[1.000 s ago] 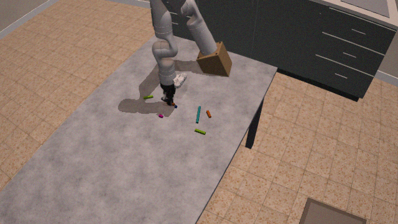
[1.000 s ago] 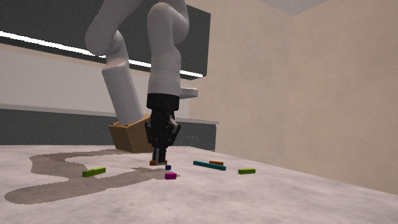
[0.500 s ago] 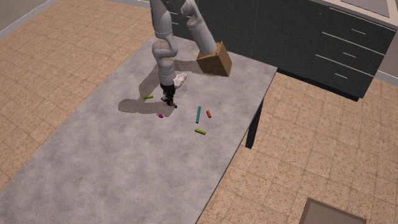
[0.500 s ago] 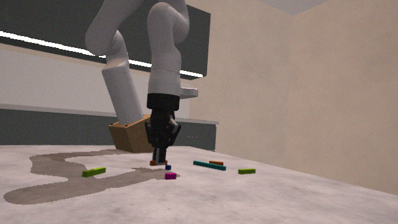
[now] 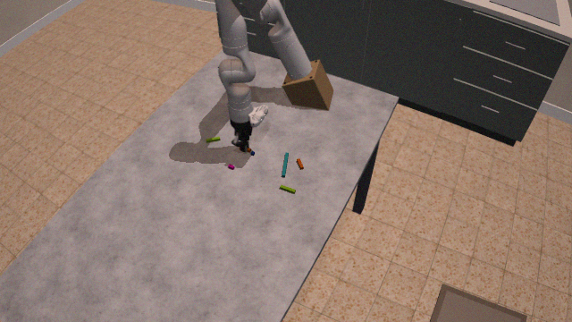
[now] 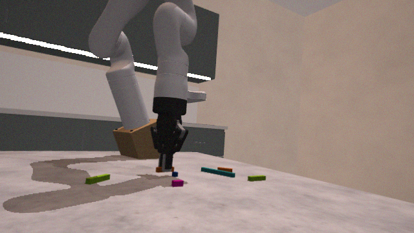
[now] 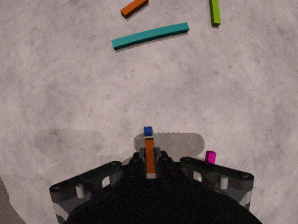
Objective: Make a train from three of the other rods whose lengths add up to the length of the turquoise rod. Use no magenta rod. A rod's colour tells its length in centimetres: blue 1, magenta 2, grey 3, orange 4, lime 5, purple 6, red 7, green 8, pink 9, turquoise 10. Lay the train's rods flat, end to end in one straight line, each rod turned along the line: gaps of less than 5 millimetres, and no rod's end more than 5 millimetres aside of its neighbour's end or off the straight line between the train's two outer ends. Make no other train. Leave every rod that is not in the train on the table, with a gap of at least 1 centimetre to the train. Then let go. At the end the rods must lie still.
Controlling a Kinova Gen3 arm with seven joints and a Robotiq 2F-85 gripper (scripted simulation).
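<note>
The blue rod is 30 mm to the left of my hand and 30 mm below it. The rest, counted from my hand: turquoise rod: 20 mm ahead, 150 mm to the left, 30 mm below; then magenta rod: 80 mm ahead, 20 mm to the right, 30 mm below.
</note>
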